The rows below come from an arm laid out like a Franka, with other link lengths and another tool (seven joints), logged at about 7 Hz.
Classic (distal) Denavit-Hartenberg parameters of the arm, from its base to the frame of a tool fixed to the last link. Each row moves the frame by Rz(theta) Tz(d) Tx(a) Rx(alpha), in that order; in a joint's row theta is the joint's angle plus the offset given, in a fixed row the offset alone. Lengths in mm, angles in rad.
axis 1: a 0, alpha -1.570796, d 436.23, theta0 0
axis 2: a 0, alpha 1.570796, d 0, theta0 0
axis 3: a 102.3, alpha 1.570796, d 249.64, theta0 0
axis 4: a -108.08, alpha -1.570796, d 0, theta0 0
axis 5: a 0, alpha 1.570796, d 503.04, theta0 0
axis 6: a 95.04, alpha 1.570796, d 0, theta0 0
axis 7: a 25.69, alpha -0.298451, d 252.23, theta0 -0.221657
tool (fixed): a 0, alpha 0, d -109.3, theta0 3.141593
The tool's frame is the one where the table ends.
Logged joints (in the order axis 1, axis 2, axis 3, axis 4, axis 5, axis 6, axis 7), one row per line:
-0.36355, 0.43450, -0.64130, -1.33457, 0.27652, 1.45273, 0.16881
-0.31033, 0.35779, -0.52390, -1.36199, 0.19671, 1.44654, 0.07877
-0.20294, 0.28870, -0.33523, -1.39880, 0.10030, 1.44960, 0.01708
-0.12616, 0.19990, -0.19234, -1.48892, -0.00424, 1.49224, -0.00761
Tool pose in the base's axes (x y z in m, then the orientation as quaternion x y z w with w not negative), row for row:
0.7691, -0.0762, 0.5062, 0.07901, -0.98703, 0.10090, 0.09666
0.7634, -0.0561, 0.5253, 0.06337, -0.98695, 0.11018, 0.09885
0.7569, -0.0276, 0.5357, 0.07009, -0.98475, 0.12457, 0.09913
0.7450, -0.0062, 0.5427, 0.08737, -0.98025, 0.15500, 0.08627
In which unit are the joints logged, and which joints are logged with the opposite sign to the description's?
The joints are logged in radians. Opposite sign: axis 1, axis 7.
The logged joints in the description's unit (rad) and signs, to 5 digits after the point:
0.36355, 0.43450, -0.64130, -1.33457, 0.27652, 1.45273, -0.16881
0.31033, 0.35779, -0.52390, -1.36199, 0.19671, 1.44654, -0.07877
0.20294, 0.28870, -0.33523, -1.39880, 0.10030, 1.44960, -0.01708
0.12616, 0.19990, -0.19234, -1.48892, -0.00424, 1.49224, 0.00761

